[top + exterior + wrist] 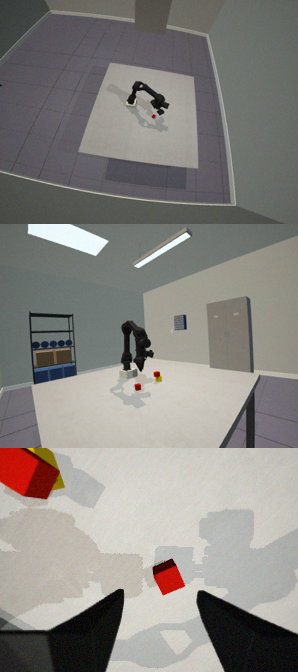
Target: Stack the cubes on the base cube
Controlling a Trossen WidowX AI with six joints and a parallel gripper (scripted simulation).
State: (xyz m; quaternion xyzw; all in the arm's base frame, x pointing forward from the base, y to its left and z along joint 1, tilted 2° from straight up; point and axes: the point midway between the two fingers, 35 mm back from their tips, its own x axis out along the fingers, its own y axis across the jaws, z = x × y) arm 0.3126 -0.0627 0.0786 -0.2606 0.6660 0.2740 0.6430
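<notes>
The yellow base cube lies 17 cm to the left of my gripper tip, 10 cm below it and 3 cm behind it.
</notes>
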